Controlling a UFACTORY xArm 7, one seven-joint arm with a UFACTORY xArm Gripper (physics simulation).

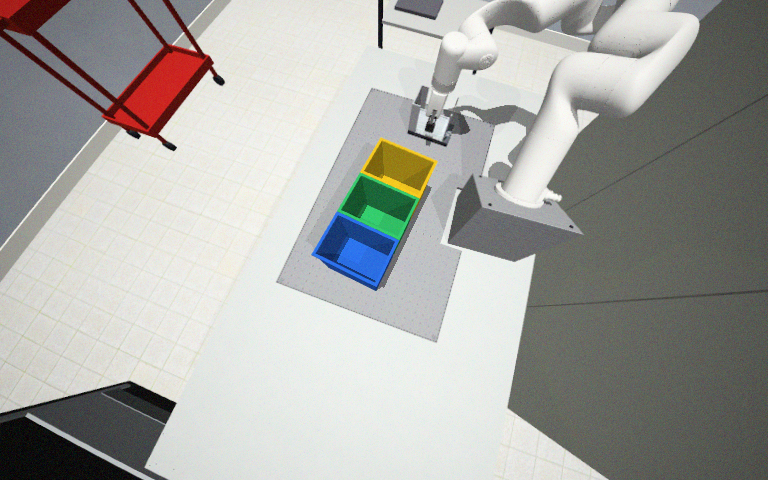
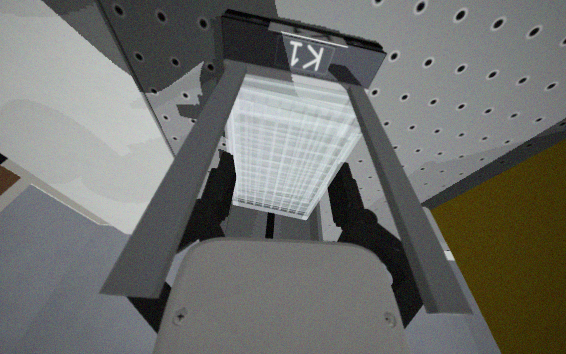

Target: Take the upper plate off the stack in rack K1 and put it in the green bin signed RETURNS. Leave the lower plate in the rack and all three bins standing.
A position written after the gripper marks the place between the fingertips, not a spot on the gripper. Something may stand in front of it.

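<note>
The gripper [image 2: 284, 169] shares the scene with a gridded plate [image 2: 287, 149]. There is a yellow bin [image 1: 392, 164], [image 2: 499, 232], and also a green bin [image 1: 378, 205], which is out of frame in image 2. A blue bin [image 1: 349, 247] is there as well, and the blue bin is out of frame in image 2.
</note>
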